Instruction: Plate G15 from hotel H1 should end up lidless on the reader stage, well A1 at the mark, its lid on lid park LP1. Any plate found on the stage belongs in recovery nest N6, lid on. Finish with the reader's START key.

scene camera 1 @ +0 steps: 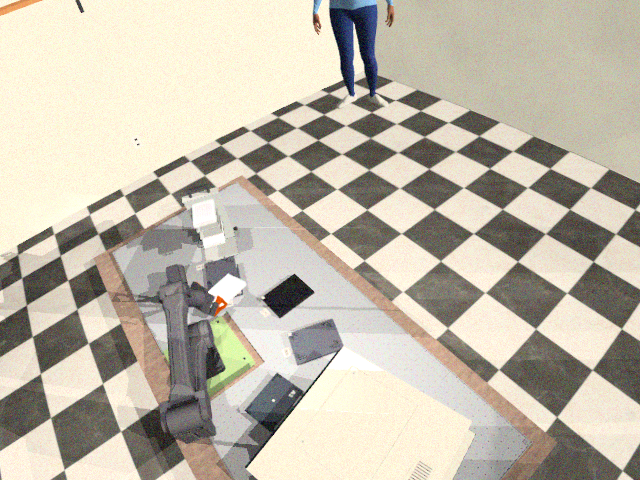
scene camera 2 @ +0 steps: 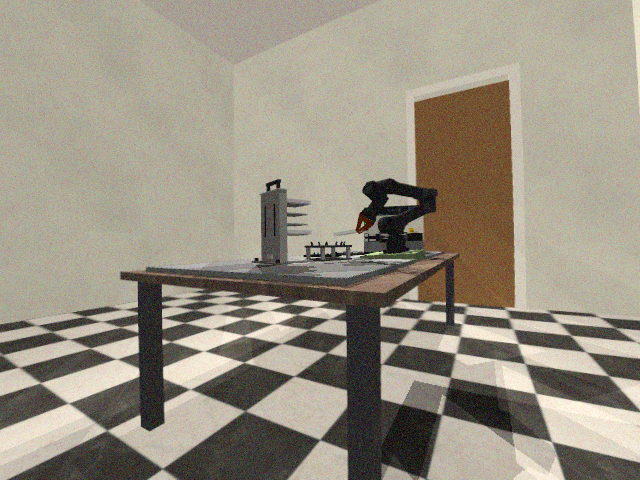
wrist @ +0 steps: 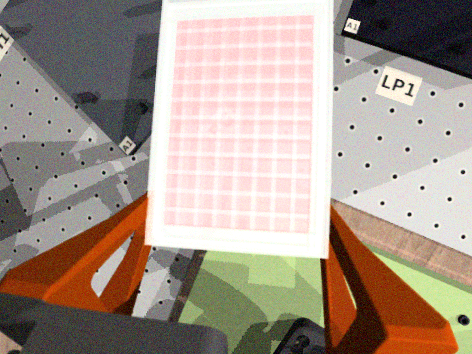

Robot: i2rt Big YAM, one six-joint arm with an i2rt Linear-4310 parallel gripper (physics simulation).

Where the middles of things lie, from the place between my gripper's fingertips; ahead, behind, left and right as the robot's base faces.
Labels:
Now: hand 130 mm short of the LP1 label (wrist: 394, 84), 60 mm to the left of it and 120 mm above it. From my hand the other things lie so: dark nest N6 (scene camera 1: 316, 341): 220 mm ahead, 270 mm to the right, 110 mm below; reader (scene camera 1: 457, 459): 120 mm ahead, 640 mm to the right; dark stage (scene camera 1: 268, 413): 30 mm ahead, 460 mm to the right, 20 mm below.

